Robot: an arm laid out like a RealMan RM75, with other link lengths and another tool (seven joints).
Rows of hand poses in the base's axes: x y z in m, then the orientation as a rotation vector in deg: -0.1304 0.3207 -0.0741 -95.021 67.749 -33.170; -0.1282 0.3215 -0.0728 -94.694 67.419 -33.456; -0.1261 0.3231 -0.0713 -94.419 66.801 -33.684; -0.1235 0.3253 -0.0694 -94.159 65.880 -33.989; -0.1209 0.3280 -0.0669 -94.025 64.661 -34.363; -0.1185 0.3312 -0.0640 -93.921 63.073 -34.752; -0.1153 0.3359 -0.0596 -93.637 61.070 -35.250; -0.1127 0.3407 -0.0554 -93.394 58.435 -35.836; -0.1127 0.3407 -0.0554 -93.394 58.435 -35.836; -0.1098 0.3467 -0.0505 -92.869 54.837 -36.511; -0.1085 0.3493 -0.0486 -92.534 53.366 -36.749; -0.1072 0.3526 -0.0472 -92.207 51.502 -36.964; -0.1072 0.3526 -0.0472 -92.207 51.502 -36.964; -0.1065 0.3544 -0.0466 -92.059 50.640 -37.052; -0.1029 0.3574 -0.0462 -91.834 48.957 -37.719; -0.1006 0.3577 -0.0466 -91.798 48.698 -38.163; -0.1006 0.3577 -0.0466 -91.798 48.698 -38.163
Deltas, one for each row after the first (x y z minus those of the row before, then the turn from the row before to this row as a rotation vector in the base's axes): 0.0022 0.0008 0.0013 0.121 -0.479 -0.002; 0.0021 0.0016 0.0015 0.128 -0.598 0.226; 0.0026 0.0022 0.0019 0.090 -0.807 0.393; 0.0026 0.0027 0.0025 -0.035 -0.958 0.589; 0.0024 0.0032 0.0029 -0.060 -1.169 0.832; 0.0032 0.0047 0.0044 0.025 -1.545 1.008; 0.0026 0.0048 0.0042 -0.064 -1.939 1.391; 0.0000 0.0000 0.0000 0.000 0.000 0.000; 0.0029 0.0060 0.0049 0.081 -2.670 1.921; 0.0013 0.0026 0.0019 0.134 -1.126 0.781; 0.0013 0.0033 0.0014 0.117 -1.341 1.055; 0.0000 0.0000 0.0000 0.000 0.000 0.000; 0.0007 0.0018 0.0006 0.052 -0.613 0.495; 0.0036 0.0030 0.0004 -0.191 -1.417 0.710; 0.0023 0.0003 -0.0004 -0.185 -0.390 -0.077; 0.0000 0.0000 0.0000 0.000 0.000 0.000
